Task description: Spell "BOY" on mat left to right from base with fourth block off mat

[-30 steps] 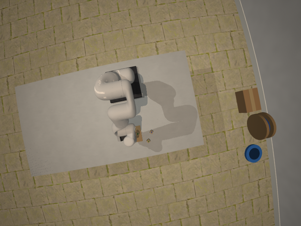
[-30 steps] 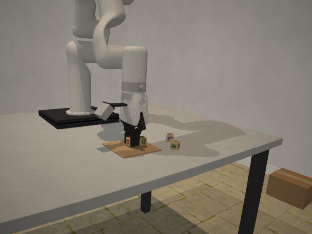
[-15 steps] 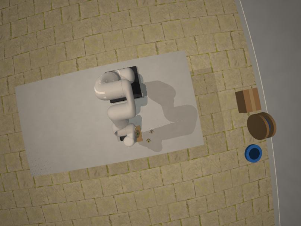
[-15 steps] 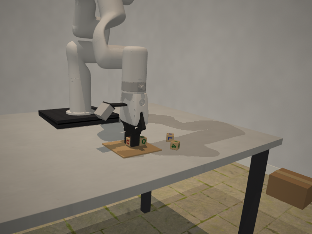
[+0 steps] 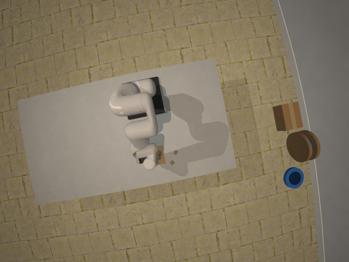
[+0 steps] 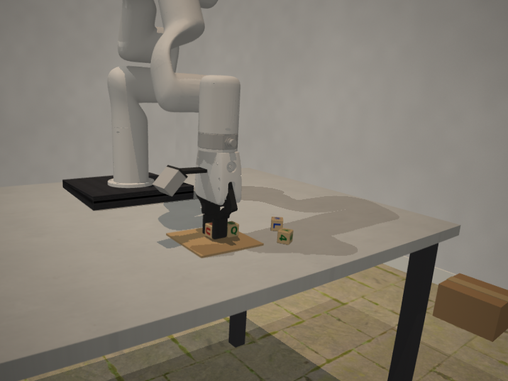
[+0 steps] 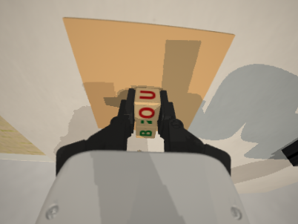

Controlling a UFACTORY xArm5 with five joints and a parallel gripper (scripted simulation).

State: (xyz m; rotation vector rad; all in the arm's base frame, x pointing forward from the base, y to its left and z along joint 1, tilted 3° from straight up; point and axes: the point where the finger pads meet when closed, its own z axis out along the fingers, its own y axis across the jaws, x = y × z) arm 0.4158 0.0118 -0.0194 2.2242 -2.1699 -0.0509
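The tan mat is 30 mm below my hand.
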